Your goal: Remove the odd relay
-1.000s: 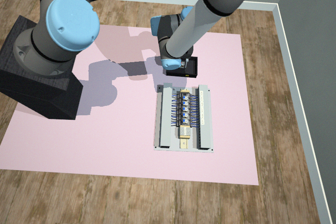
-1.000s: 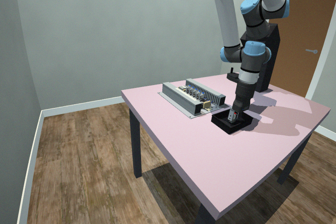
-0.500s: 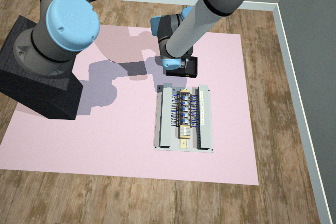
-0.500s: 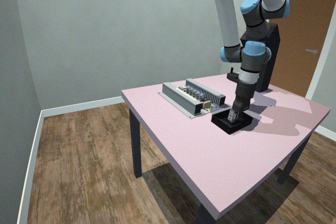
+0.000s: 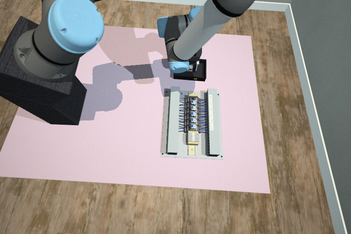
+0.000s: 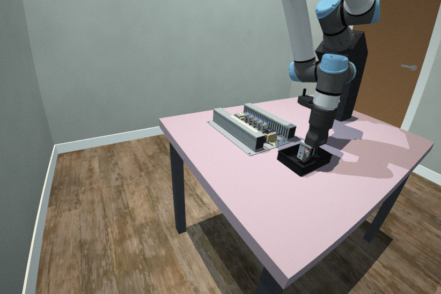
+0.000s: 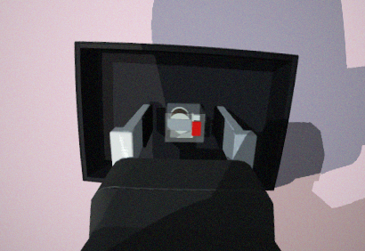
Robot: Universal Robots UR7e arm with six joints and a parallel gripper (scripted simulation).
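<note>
My hand is 1 cm above the red-button relay. From my hand the other things lie so: black parts tray (2 cm below); then grey relay panel (7 cm ahead, 27 cm to the right, 1 cm below).
</note>
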